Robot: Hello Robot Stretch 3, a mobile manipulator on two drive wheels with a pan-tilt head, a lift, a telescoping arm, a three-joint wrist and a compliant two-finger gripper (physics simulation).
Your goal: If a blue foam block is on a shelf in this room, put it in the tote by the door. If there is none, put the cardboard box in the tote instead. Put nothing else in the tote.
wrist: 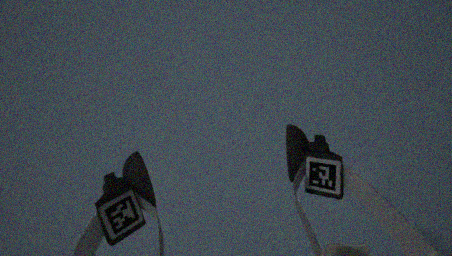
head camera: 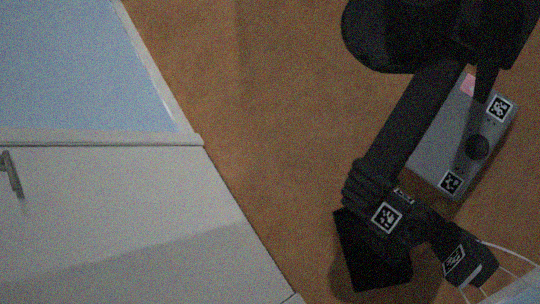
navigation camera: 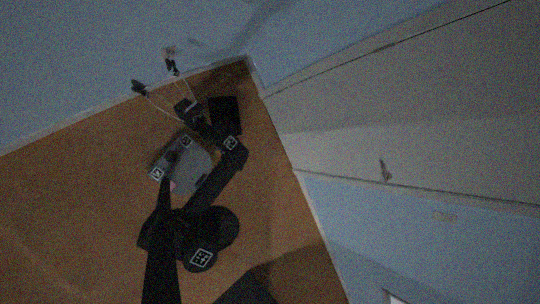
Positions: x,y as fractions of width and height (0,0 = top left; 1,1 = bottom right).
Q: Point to a white door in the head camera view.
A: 0.17,0.69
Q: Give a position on a black tote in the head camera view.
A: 0.68,0.89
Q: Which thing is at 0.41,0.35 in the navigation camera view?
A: A black tote.
